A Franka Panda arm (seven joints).
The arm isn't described. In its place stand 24 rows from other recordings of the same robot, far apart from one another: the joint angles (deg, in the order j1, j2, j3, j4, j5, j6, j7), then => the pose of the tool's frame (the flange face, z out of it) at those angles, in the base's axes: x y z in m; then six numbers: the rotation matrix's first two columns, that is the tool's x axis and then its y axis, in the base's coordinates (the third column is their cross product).
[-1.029, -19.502, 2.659, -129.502, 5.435, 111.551, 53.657] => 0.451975 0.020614 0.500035 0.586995 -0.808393 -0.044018 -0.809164 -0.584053 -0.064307
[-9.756, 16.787, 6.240, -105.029, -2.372, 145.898, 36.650] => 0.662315 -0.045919 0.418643 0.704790 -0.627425 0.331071 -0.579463 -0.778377 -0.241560
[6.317, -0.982, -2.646, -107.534, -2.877, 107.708, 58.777] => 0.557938 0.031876 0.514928 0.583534 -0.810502 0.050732 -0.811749 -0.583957 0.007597
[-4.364, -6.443, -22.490, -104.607, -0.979, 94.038, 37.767] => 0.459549 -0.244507 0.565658 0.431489 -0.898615 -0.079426 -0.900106 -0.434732 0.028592
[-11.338, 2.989, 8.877, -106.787, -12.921, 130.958, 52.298] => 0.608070 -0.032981 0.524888 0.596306 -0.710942 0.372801 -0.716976 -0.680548 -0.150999
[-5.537, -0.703, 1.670, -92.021, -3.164, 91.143, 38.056] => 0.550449 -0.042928 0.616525 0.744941 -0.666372 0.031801 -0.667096 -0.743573 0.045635
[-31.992, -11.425, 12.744, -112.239, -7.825, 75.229, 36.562] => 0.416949 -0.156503 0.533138 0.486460 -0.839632 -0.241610 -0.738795 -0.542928 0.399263
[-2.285, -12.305, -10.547, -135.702, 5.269, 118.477, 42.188] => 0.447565 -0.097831 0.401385 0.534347 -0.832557 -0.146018 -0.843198 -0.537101 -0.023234
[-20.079, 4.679, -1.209, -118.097, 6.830, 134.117, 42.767] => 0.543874 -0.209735 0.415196 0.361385 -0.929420 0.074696 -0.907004 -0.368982 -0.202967
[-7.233, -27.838, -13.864, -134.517, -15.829, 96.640, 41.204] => 0.350741 -0.171730 0.493908 0.542392 -0.839162 -0.040210 -0.810935 -0.535454 0.235955
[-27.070, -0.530, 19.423, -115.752, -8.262, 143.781, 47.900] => 0.585590 -0.076960 0.508452 0.539282 -0.733577 0.413570 -0.702574 -0.662682 -0.259309
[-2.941, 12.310, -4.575, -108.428, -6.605, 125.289, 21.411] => 0.610942 -0.082558 0.399787 0.901145 -0.418633 0.112622 -0.428183 -0.900126 0.080204
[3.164, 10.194, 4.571, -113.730, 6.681, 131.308, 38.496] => 0.597252 0.082176 0.389247 0.817731 -0.574898 0.028419 -0.563537 -0.809672 -0.163881
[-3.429, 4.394, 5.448, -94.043, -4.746, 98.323, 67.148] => 0.586141 0.011135 0.560298 0.431195 -0.899697 0.067946 -0.902258 -0.430092 0.030857
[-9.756, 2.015, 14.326, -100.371, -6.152, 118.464, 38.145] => 0.599023 0.040149 0.566565 0.812517 -0.513360 0.276183 -0.508505 -0.855826 -0.094784
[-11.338, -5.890, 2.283, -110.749, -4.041, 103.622, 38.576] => 0.520298 -0.088165 0.528370 0.686887 -0.726240 0.027578 -0.726049 -0.684035 0.070343
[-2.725, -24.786, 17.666, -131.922, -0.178, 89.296, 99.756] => 0.372537 0.108220 0.483184 0.069827 -0.980696 0.182645 -0.955650 -0.013251 0.294207
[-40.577, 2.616, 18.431, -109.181, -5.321, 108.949, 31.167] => 0.521257 -0.221733 0.469184 0.622867 -0.782317 -0.004089 -0.779178 -0.620820 0.086395
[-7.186, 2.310, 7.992, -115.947, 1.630, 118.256, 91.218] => 0.560370 0.008776 0.429534 -0.020765 -0.999314 -0.030658 -0.999784 0.020759 0.000522
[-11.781, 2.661, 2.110, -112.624, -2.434, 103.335, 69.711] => 0.535143 -0.095000 0.432588 0.194279 -0.980232 -0.037431 -0.958122 -0.197804 0.207066
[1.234, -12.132, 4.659, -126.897, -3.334, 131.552, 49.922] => 0.510000 0.053237 0.495996 0.705795 -0.667293 0.237850 -0.644866 -0.744174 -0.174223
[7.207, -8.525, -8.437, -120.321, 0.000, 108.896, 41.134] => 0.504470 -0.013212 0.479610 0.738953 -0.671622 -0.053597 -0.671768 -0.740545 0.017934
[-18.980, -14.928, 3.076, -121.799, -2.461, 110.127, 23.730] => 0.464895 -0.133745 0.525176 0.776424 -0.625935 0.073288 -0.628967 -0.776937 0.027746
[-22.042, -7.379, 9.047, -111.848, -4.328, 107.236, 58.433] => 0.513092 -0.120758 0.537739 0.335986 -0.936201 0.103153 -0.941527 -0.336787 0.010079
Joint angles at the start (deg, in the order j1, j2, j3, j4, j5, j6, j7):
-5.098, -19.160, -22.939, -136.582, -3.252, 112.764, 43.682
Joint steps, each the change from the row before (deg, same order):
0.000, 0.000, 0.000, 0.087, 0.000, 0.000, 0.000
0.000, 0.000, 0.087, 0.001, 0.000, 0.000, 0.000
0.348, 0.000, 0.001, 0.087, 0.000, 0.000, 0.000
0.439, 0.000, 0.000, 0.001, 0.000, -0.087, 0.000
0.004, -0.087, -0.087, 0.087, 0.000, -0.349, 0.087
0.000, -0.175, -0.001, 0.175, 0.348, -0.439, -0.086
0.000, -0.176, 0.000, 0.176, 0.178, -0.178, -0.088
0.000, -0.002, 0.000, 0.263, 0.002, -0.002, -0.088
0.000, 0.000, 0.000, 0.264, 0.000, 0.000, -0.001
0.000, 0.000, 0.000, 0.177, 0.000, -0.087, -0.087
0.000, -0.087, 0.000, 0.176, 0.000, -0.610, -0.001
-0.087, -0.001, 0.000, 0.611, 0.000, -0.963, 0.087
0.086, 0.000, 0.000, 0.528, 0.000, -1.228, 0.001
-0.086, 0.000, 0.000, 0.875, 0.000, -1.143, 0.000
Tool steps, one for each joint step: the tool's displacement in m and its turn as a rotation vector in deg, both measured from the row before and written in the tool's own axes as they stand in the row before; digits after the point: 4 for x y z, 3 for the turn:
0.0002, -0.0002, -0.0007, 0.059, 0.064, 0.005
-0.0004, -0.0005, 0.0000, -0.022, 0.027, -0.080
-0.0015, -0.0022, -0.0005, 0.014, 0.069, -0.342
-0.0022, -0.0024, 0.0004, -0.115, -0.057, -0.435
0.0000, 0.0009, -0.0007, -0.083, -0.176, 0.158
-0.0007, 0.0003, -0.0020, 0.204, -0.334, 0.035
-0.0002, 0.0001, -0.0024, 0.272, -0.036, -0.035
0.0006, -0.0005, -0.0022, 0.179, 0.192, -0.076
0.0006, -0.0005, -0.0022, 0.178, 0.194, 0.011
0.0003, -0.0002, -0.0013, 0.060, 0.067, -0.079
-0.0005, 0.0006, -0.0011, -0.223, -0.275, -0.003
0.0006, 0.0007, -0.0037, -0.237, -0.249, 0.200
-0.0009, 0.0002, -0.0025, -0.501, -0.501, -0.060
0.0008, 0.0007, -0.0056, -0.182, -0.188, 0.125

